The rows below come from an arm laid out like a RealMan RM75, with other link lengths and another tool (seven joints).
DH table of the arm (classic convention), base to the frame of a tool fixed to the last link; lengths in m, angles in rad. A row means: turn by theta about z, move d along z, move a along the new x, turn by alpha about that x. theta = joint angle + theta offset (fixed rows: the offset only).
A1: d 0.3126  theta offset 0  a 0  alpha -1.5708
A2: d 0  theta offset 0  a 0  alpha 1.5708
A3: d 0.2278  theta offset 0  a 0  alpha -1.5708
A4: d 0  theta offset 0  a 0  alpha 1.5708
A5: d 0.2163  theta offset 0  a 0  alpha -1.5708
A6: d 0  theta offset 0  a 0  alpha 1.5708
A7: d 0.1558  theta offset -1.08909  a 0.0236  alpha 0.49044
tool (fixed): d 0.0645  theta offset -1.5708  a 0  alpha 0
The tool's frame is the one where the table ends.
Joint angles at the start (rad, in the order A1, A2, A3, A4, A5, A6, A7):
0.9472, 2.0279, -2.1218, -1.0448, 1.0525, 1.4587, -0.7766
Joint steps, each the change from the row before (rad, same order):
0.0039, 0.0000, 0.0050, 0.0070, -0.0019, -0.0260, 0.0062
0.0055, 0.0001, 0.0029, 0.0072, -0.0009, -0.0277, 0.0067
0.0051, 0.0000, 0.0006, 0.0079, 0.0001, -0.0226, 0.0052
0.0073, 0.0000, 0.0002, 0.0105, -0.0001, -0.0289, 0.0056
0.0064, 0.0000, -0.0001, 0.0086, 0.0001, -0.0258, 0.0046
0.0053, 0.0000, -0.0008, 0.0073, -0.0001, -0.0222, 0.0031
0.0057, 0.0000, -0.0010, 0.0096, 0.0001, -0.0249, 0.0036
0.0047, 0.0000, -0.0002, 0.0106, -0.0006, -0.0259, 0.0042
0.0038, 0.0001, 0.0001, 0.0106, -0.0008, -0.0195, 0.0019
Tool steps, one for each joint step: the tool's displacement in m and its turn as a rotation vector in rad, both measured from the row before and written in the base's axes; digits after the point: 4 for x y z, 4 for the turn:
-0.0030, 0.0060, -0.0014, 0.0253, 0.0154, -0.0009
-0.0034, 0.0060, -0.0016, 0.0250, 0.0156, 0.0009
-0.0022, 0.0047, -0.0013, 0.0194, 0.0109, 0.0003
-0.0028, 0.0061, -0.0015, 0.0241, 0.0133, 0.0022
-0.0028, 0.0053, -0.0013, 0.0209, 0.0124, 0.0029
-0.0023, 0.0044, -0.0011, 0.0172, 0.0103, 0.0036
-0.0020, 0.0050, -0.0011, 0.0195, 0.0108, 0.0026
-0.0016, 0.0054, -0.0009, 0.0213, 0.0110, 0.0008
-0.0005, 0.0043, -0.0005, 0.0163, 0.0068, 0.0002

